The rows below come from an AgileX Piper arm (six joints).
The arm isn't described. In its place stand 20 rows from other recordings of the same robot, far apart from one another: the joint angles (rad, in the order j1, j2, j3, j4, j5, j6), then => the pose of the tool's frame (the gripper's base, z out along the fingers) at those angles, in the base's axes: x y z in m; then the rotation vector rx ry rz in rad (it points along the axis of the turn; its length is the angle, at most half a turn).
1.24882, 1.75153, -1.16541, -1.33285, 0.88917, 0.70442 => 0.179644 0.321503 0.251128 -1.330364 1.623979 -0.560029
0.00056, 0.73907, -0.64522, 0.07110, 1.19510, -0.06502 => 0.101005 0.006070 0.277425 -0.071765 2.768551 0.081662
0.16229, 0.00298, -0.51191, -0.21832, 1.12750, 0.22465 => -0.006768 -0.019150 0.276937 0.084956 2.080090 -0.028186
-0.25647, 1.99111, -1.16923, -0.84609, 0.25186, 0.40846 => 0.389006 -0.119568 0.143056 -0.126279 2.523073 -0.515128
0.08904, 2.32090, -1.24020, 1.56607, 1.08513, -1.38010 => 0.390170 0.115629 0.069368 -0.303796 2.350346 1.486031
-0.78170, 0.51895, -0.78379, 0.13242, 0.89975, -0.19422 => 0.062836 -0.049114 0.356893 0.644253 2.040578 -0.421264
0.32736, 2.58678, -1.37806, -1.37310, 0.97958, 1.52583 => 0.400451 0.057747 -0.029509 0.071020 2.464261 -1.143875
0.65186, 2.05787, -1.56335, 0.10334, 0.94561, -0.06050 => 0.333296 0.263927 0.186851 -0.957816 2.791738 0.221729
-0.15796, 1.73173, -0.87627, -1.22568, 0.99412, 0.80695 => 0.281728 -0.117566 0.184096 0.181759 2.671648 -1.358846
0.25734, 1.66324, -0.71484, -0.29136, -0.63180, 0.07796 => 0.316623 0.099291 0.202562 -0.494389 1.754265 0.224311
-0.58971, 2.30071, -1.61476, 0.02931, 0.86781, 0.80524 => 0.371879 -0.246389 0.094059 1.973204 2.312627 0.052344
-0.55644, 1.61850, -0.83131, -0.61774, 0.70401, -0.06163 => 0.219833 -0.176913 0.177108 0.076496 3.037251 -0.715816
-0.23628, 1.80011, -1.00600, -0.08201, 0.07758, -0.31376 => 0.360713 -0.087446 0.178819 -0.185963 2.369994 -0.313601
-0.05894, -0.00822, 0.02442, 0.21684, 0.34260, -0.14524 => 0.053757 0.003416 0.175313 0.057709 1.833861 0.066658
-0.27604, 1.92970, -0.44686, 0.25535, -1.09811, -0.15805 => 0.268738 -0.097396 0.103627 0.378528 1.857967 -0.429148
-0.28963, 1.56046, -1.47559, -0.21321, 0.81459, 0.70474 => 0.330450 -0.113093 0.363803 1.036744 2.120129 -0.053476
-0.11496, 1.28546, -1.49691, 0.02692, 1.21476, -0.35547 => 0.244787 -0.025954 0.427488 -0.298150 2.475826 -0.162882
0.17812, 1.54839, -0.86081, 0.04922, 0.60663, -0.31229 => 0.279068 0.052834 0.197681 -0.626354 2.704744 0.014943
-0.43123, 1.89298, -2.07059, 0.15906, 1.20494, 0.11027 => 0.383256 -0.161524 0.393031 0.677059 2.399805 0.076104
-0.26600, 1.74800, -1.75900, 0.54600, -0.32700, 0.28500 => 0.399785 -0.124655 0.473944 0.738338 0.951400 0.375015
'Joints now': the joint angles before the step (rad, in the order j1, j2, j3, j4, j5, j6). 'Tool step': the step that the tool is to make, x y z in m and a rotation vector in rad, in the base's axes. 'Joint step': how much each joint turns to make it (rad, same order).
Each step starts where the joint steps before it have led.
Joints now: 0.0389, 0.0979, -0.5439, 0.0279, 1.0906, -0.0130
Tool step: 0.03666, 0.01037, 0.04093, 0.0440, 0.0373, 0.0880
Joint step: 0.0001, 0.2488, -0.1409, 0.1165, -0.0672, -0.0724
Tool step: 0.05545, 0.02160, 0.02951, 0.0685, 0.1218, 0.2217
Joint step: 0.0000, 0.3060, -0.1582, 0.2548, 0.0222, -0.2136
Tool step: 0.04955, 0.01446, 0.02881, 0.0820, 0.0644, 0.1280
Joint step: 0.0000, 0.2403, -0.1870, 0.1614, 0.0547, -0.0998
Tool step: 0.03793, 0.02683, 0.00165, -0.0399, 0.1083, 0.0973
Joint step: 0.1575, 0.1860, -0.1271, -0.0743, 0.0194, 0.0817
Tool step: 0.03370, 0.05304, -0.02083, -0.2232, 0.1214, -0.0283
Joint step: 0.2970, 0.2127, -0.1221, -0.3624, 0.0060, 0.3516
